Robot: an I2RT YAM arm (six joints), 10 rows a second.
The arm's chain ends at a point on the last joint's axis. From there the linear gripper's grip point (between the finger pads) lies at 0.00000 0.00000 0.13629 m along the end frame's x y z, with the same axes.
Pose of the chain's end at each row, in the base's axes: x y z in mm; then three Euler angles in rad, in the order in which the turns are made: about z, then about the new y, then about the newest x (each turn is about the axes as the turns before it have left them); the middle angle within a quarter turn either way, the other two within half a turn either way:
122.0, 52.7, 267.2, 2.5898, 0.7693, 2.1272
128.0, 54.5, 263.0, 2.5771, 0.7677, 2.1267
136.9, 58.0, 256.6, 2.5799, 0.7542, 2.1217
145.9, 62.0, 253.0, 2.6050, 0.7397, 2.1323
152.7, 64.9, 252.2, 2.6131, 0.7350, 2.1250
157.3, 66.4, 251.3, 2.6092, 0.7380, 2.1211
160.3, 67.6, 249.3, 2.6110, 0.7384, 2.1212
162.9, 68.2, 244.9, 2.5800, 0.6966, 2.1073
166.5, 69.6, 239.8, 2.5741, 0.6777, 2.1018
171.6, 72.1, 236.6, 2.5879, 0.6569, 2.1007
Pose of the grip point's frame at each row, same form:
225.3, 125.0, 215.5, 2.5898, 0.7693, 2.1272
232.1, 125.6, 211.3, 2.5771, 0.7677, 2.1267
240.1, 130.3, 204.6, 2.5799, 0.7542, 2.1217
246.9, 136.1, 199.4, 2.6050, 0.7397, 2.1323
252.7, 140.7, 199.0, 2.6131, 0.7350, 2.1250
257.6, 142.1, 198.6, 2.6092, 0.7380, 2.1211
260.5, 143.5, 196.6, 2.6110, 0.7384, 2.1212
263.1, 143.5, 191.5, 2.5800, 0.6966, 2.1073
266.2, 145.4, 186.0, 2.5741, 0.6777, 2.1018
269.2, 150.0, 182.0, 2.5879, 0.6569, 2.1007

